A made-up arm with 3 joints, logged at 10 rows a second.
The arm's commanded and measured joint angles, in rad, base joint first. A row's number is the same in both.
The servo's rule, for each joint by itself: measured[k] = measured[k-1] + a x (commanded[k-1-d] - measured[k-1]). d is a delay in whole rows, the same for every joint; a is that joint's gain. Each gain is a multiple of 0.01, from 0.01 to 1. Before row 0 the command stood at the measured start. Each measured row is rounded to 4 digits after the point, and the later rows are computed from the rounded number. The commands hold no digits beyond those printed.
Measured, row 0: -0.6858 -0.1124 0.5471
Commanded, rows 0 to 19: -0.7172 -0.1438 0.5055; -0.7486 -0.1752 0.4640; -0.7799 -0.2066 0.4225; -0.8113 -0.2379 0.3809; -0.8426 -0.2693 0.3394; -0.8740 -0.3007 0.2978; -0.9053 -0.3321 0.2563; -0.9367 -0.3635 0.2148; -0.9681 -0.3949 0.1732; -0.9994 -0.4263 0.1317; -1.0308 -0.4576 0.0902; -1.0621 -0.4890 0.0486; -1.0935 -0.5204 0.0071; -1.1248 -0.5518 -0.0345; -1.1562 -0.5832 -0.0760; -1.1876 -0.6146 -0.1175; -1.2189 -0.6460 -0.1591; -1.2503 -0.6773 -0.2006; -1.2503 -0.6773 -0.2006; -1.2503 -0.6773 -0.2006
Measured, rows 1 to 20: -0.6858 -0.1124 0.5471; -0.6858 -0.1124 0.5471; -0.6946 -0.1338 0.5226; -0.7097 -0.1620 0.4880; -0.7294 -0.1923 0.4494; -0.7523 -0.2233 0.4090; -0.7776 -0.2546 0.3679; -0.8046 -0.2859 0.3265; -0.8328 -0.3173 0.2851; -0.8619 -0.3487 0.2436; -0.8916 -0.3801 0.2021; -0.9218 -0.4115 0.1606; -0.9523 -0.4428 0.1191; -0.9830 -0.4742 0.0775; -1.0139 -0.5056 0.0360; -1.0450 -0.5370 -0.0056; -1.0761 -0.5684 -0.0471; -1.1073 -0.5998 -0.0886; -1.1385 -0.6312 -0.1302; -1.1698 -0.6625 -0.1717
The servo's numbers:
d 2
a 0.28 0.68 0.59

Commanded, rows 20 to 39: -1.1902 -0.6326 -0.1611; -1.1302 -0.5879 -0.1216; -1.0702 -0.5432 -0.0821; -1.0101 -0.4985 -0.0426; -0.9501 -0.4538 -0.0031; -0.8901 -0.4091 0.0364; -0.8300 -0.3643 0.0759; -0.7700 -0.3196 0.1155; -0.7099 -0.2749 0.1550; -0.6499 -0.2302 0.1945; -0.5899 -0.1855 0.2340; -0.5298 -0.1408 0.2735; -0.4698 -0.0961 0.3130; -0.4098 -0.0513 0.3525; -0.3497 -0.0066 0.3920; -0.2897 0.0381 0.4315; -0.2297 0.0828 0.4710; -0.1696 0.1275 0.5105; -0.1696 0.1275 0.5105; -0.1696 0.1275 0.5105
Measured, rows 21 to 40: -1.1923 -0.6726 -0.1888; -1.2085 -0.6758 -0.1958; -1.2034 -0.6464 -0.1753; -1.1829 -0.6066 -0.1436; -1.1513 -0.5635 -0.1073; -1.1118 -0.5193 -0.0691; -1.0665 -0.4748 -0.0302; -1.0171 -0.4301 0.0091; -0.9647 -0.3854 0.0485; -0.9102 -0.3407 0.0880; -0.8541 -0.2960 0.1275; -0.7969 -0.2513 0.1670; -0.7389 -0.2066 0.2065; -0.6804 -0.1619 0.2460; -0.6214 -0.1172 0.2855; -0.5622 -0.0724 0.3250; -0.5027 -0.0277 0.3645; -0.4431 0.0170 0.4040; -0.3833 0.0617 0.4435; -0.3235 0.1064 0.4830
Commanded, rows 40 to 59: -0.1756 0.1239 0.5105; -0.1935 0.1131 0.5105; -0.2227 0.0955 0.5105; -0.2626 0.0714 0.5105; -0.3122 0.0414 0.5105; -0.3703 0.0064 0.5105; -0.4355 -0.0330 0.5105; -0.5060 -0.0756 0.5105; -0.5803 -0.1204 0.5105; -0.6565 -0.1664 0.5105; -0.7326 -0.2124 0.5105; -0.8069 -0.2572 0.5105; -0.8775 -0.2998 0.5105; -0.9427 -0.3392 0.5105; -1.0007 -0.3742 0.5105; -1.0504 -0.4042 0.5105; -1.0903 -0.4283 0.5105; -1.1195 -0.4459 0.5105; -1.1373 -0.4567 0.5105; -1.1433 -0.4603 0.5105
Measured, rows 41 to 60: -0.2804 0.1207 0.4992; -0.2494 0.1253 0.5059; -0.2287 0.1243 0.5086; -0.2188 0.1167 0.5097; -0.2199 0.1023 0.5102; -0.2319 0.0813 0.5104; -0.2544 0.0542 0.5105; -0.2869 0.0217 0.5105; -0.3285 -0.0155 0.5105; -0.3782 -0.0564 0.5105; -0.4348 -0.0999 0.5105; -0.4969 -0.1451 0.5105; -0.5629 -0.1909 0.5105; -0.6312 -0.2360 0.5105; -0.7002 -0.2794 0.5105; -0.7681 -0.3201 0.5105; -0.8332 -0.3569 0.5105; -0.8940 -0.3891 0.5105; -0.9490 -0.4158 0.5105; -0.9967 -0.4363 0.5105
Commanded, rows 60 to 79: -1.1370 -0.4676 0.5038; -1.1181 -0.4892 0.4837; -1.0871 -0.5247 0.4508; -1.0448 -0.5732 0.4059; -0.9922 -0.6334 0.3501; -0.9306 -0.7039 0.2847; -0.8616 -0.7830 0.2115; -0.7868 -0.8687 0.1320; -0.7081 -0.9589 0.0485; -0.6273 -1.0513 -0.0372; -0.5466 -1.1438 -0.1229; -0.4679 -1.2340 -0.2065; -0.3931 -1.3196 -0.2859; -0.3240 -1.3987 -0.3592; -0.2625 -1.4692 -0.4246; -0.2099 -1.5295 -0.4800; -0.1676 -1.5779 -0.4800; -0.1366 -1.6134 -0.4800; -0.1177 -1.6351 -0.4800; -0.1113 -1.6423 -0.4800
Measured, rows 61 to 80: -1.0361 -0.4502 0.5105; -1.0661 -0.4571 0.5105; -1.0860 -0.4642 0.5065; -1.0950 -0.4812 0.4930; -1.0928 -0.5108 0.4681; -1.0794 -0.5532 0.4314; -1.0550 -0.6077 0.3834; -1.0202 -0.6731 0.3252; -0.9758 -0.7478 0.2581; -0.9229 -0.8300 0.1837; -0.8628 -0.9177 0.1039; -0.7969 -1.0085 0.0207; -0.7268 -1.1005 -0.0640; -0.6543 -1.1913 -0.1481; -0.5812 -1.2785 -0.2294; -0.5092 -1.3602 -0.3060; -0.4401 -1.4343 -0.3760; -0.3756 -1.4990 -0.4374; -0.3174 -1.5527 -0.4625; -0.2668 -1.5940 -0.4728
